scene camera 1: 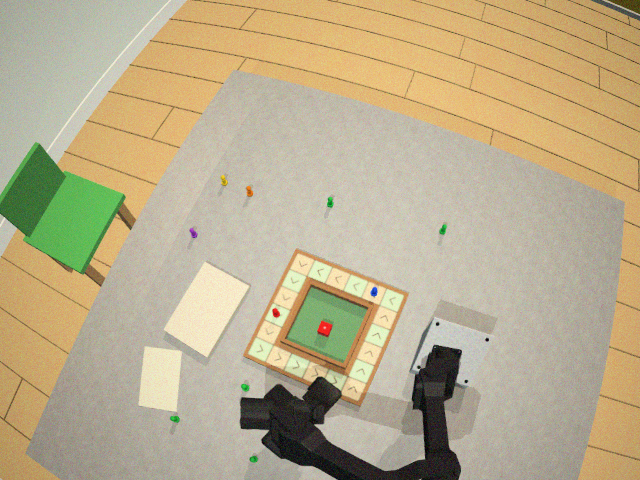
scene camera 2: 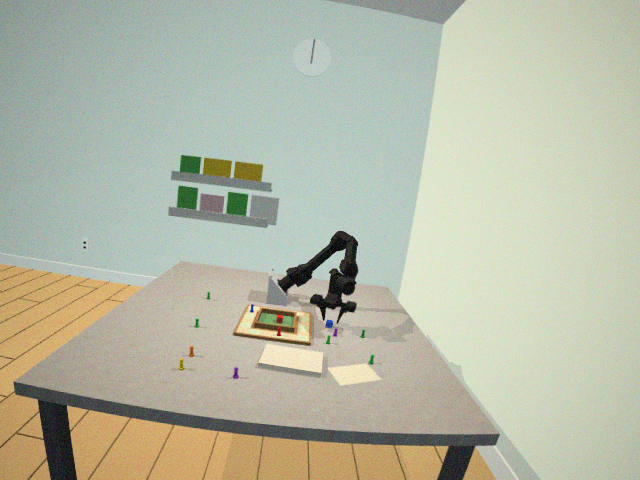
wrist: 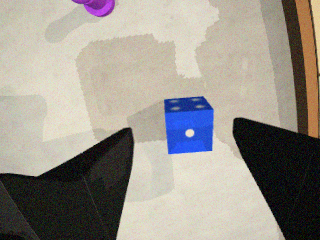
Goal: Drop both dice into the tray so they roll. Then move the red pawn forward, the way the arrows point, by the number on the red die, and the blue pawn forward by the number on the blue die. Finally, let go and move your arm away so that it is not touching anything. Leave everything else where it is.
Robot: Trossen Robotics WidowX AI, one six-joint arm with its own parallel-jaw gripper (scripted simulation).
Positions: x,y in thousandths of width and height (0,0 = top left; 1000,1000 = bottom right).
Scene:
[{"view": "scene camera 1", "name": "gripper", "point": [474,876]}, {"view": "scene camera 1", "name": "cream box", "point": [315,664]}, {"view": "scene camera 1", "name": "cream card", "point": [249,803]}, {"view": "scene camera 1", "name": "green tray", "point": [541,664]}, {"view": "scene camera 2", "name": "cream box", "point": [434,747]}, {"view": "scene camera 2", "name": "cream card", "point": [549,780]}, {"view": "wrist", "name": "gripper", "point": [573,544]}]

